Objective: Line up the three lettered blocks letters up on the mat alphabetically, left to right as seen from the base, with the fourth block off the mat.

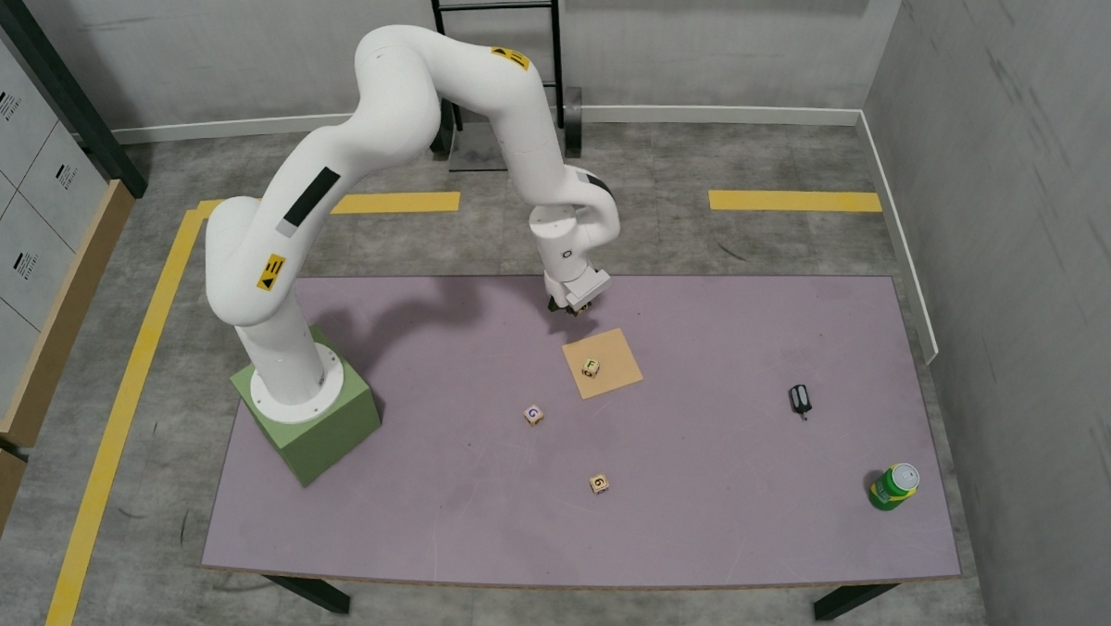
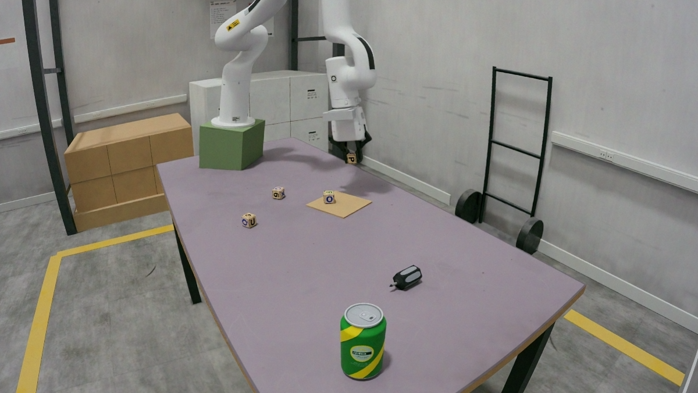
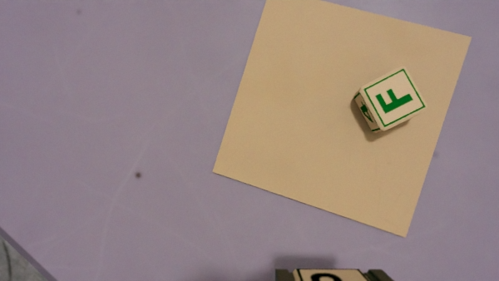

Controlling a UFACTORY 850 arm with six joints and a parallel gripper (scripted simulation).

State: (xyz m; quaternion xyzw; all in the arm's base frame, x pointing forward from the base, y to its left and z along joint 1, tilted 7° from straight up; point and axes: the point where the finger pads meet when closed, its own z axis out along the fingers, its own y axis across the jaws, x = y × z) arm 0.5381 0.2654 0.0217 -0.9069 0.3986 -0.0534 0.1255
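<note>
Now: the tan mat 60 mm ahead of my hand, 80 mm to the right of it and 120 mm below it. Also, from my hand: small black tool 490 mm ahead, 150 mm to the right, 110 mm below; green can 660 mm ahead, 340 mm to the right, 60 mm below.
</note>
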